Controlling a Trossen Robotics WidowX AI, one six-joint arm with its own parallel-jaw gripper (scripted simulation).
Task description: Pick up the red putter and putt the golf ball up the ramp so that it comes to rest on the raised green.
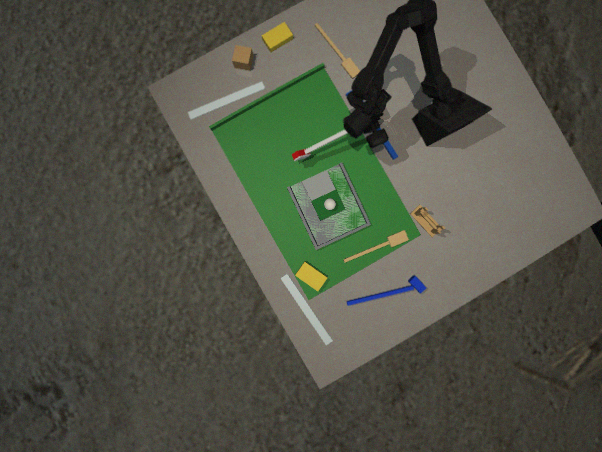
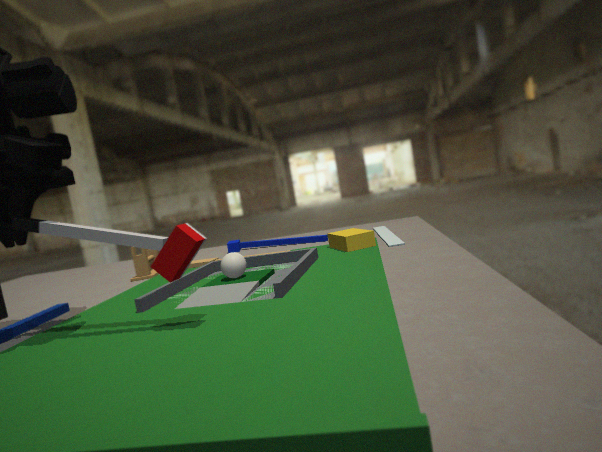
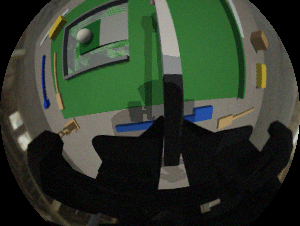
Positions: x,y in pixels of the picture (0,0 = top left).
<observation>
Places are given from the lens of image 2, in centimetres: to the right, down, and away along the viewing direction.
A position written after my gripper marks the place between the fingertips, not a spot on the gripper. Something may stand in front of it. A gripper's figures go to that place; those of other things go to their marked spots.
my gripper (image 2: 16,246): -37, 3, 53
green mat (image 2: 330,349): 2, 10, 34
grey-walled frame (image 2: 251,286): -7, 9, 60
The marked spots on the green mat and the grey-walled frame are 28 cm apart.
</observation>
